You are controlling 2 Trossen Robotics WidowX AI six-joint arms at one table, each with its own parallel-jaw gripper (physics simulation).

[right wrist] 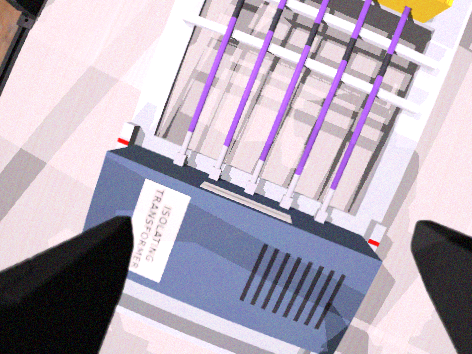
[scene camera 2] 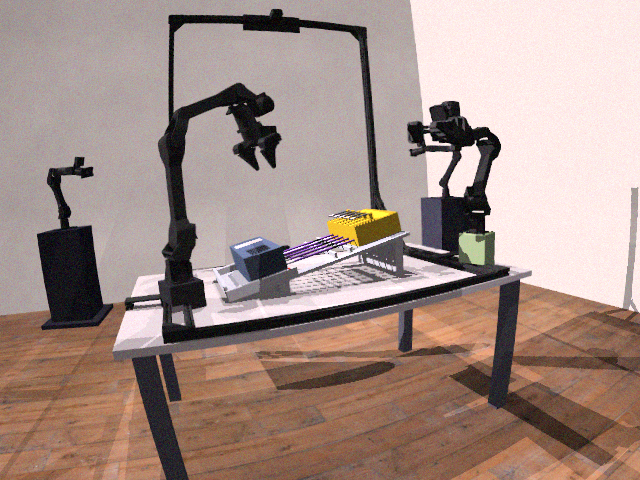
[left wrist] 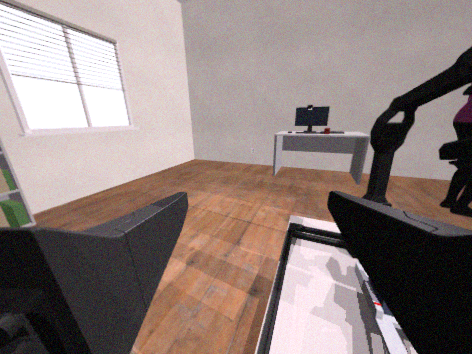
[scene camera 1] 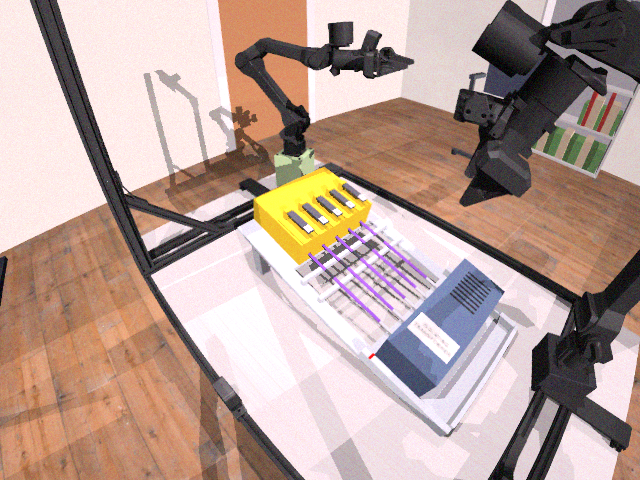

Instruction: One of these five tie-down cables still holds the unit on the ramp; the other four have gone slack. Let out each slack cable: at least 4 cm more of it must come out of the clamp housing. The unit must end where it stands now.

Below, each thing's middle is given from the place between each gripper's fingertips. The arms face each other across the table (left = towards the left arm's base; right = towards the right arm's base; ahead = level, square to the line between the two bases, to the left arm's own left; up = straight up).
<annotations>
I see the ramp base plate [scene camera 1: 444, 399] 70 mm to the right of my right hand and 320 mm below it.
Now: left hand 43 cm to the left of the ramp base plate, 41 cm above it and 30 cm past it.
</annotations>
